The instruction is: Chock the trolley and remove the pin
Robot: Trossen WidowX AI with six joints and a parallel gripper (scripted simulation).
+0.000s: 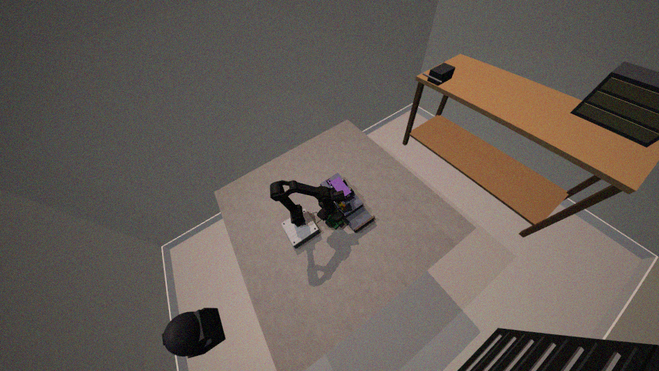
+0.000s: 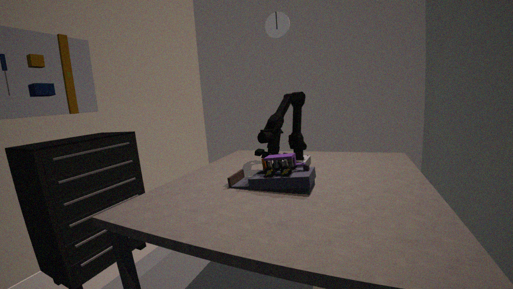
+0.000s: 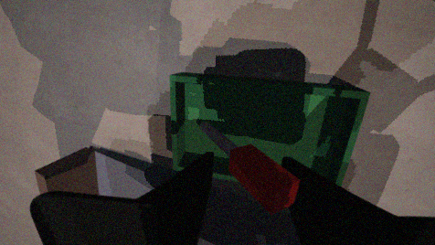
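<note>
The green tray lies 50 mm below my gripper tip and 10 mm behind it. Also, from my gripper tip: grey ramp: 140 mm ahead, 80 mm to the left; then yellow chock: 80 mm ahead, 40 mm above; then red-headed stop pin: 10 mm to the right.
</note>
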